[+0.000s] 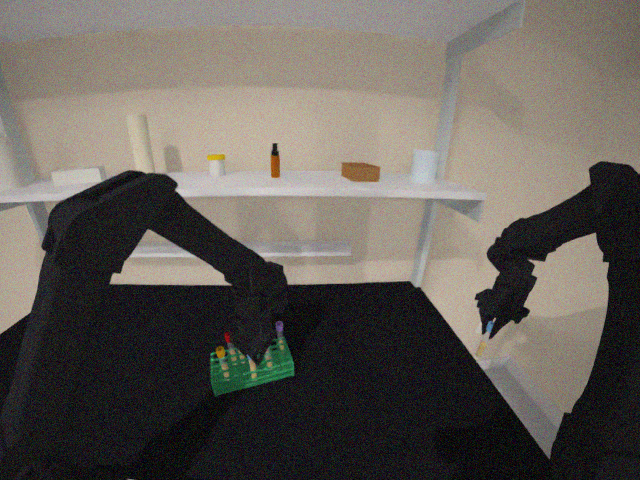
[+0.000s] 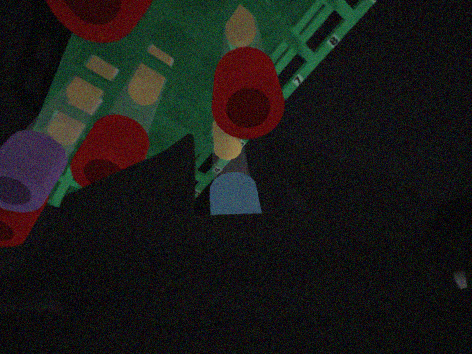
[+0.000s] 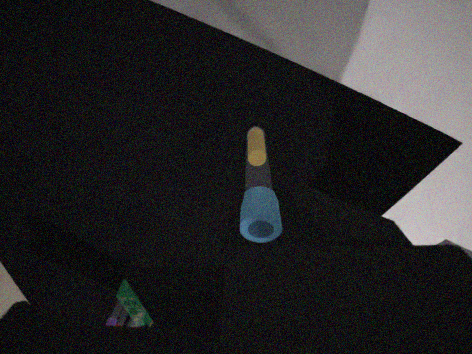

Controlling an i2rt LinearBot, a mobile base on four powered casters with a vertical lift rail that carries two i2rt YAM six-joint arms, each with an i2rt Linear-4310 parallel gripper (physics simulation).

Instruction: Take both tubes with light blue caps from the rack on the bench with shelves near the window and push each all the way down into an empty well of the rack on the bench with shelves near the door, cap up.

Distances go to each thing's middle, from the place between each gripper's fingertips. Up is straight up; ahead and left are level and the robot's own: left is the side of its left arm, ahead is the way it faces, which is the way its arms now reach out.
Labels:
Right now the green tube rack (image 1: 283, 365) is 1 cm ahead of my right hand, 58 cm to the left of it and 12 cm below it.
My left hand is 5 cm above the green tube rack, 2 cm to the right of it and 2 cm short of it.

